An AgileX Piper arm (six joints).
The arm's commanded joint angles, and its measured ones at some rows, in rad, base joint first. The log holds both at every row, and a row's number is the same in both.
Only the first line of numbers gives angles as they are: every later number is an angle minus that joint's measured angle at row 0.
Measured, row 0: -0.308, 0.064, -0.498, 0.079, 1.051, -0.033
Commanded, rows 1 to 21: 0.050, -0.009, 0.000, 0.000, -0.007, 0.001; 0.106, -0.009, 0.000, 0.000, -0.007, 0.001; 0.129, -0.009, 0.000, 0.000, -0.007, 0.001; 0.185, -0.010, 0.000, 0.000, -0.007, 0.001; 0.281, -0.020, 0.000, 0.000, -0.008, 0.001; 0.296, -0.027, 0.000, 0.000, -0.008, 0.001; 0.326, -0.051, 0.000, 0.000, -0.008, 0.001; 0.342, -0.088, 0.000, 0.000, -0.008, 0.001; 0.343, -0.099, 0.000, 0.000, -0.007, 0.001; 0.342, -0.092, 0.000, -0.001, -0.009, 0.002; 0.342, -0.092, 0.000, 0.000, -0.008, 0.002; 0.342, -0.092, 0.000, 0.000, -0.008, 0.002; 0.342, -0.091, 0.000, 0.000, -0.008, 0.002; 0.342, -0.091, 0.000, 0.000, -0.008, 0.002; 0.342, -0.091, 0.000, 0.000, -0.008, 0.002; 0.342, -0.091, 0.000, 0.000, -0.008, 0.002; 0.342, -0.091, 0.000, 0.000, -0.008, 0.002; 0.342, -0.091, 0.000, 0.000, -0.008, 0.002; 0.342, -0.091, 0.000, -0.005, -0.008, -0.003; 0.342, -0.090, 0.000, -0.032, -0.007, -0.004; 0.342, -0.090, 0.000, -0.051, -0.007, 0.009
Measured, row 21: 0.338, -0.068, 0.000, -0.021, 0.000, 0.001
